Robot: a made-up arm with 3 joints. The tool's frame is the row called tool.
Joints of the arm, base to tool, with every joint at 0 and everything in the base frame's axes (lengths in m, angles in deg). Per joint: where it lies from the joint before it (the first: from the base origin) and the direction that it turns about. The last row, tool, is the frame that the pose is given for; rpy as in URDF.
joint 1: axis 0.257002 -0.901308 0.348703 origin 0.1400 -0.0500 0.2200
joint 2: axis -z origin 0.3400 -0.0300 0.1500
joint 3: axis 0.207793 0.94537 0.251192 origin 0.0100 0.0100 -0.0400
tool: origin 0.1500 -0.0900 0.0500 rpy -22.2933 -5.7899 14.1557
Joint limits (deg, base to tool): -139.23..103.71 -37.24..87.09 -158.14..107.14
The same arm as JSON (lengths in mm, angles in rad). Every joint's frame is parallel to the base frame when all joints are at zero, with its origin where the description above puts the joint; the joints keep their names.
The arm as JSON. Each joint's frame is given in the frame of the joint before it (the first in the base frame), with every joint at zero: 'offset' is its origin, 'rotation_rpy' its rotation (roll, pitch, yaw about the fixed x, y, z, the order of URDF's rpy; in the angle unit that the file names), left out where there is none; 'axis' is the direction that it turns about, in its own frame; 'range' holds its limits. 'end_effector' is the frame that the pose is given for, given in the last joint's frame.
{
  "length_unit": "mm",
  "angle_unit": "rad",
  "chain": [
    {
      "id": "joint 1",
      "offset": [
        140.0,
        -50.0,
        220.0
      ],
      "axis": [
        0.257002,
        -0.901308,
        0.348703
      ],
      "range": [
        -2.43,
        1.8101
      ]
    },
    {
      "id": "joint 2",
      "offset": [
        340.0,
        -30.0,
        150.0
      ],
      "axis": [
        0.0,
        0.0,
        -1.0
      ],
      "range": [
        -0.65,
        1.52
      ]
    },
    {
      "id": "joint 3",
      "offset": [
        10.0,
        10.0,
        -40.0
      ],
      "axis": [
        0.207793,
        0.94537,
        0.251192
      ],
      "range": [
        -2.7601,
        1.8699
      ]
    }
  ],
  "end_effector": {
    "offset": [
      150.0,
      -90.0,
      50.0
    ],
    "rotation_rpy": [
      -0.3891,
      -0.1011,
      0.2471
    ]
  }
}

